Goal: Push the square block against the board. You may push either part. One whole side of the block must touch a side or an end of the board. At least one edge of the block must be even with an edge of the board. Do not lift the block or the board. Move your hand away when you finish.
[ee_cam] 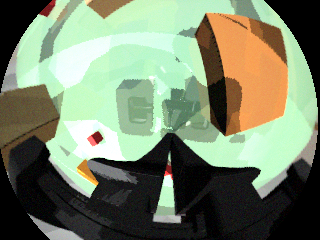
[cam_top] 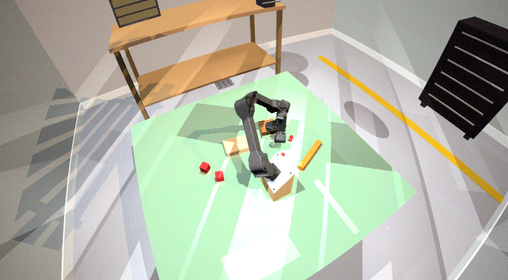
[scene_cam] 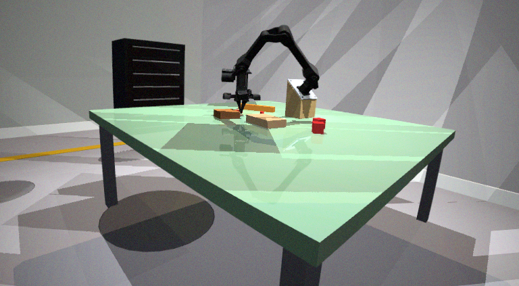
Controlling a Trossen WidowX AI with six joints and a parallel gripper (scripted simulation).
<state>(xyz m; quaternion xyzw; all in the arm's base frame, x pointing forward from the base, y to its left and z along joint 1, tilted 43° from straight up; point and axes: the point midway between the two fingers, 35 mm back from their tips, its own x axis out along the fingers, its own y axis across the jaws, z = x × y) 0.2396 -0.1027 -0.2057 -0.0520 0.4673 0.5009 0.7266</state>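
Right now the orange square block is 110 mm ahead of my gripper tip, 10 mm to the left of it and 10 mm above it. From my gripper tip the other things lie so: long bar (190 mm behind, 70 mm to the right, 10 mm above); tan board (90 mm ahead, 240 mm to the left, 10 mm above).
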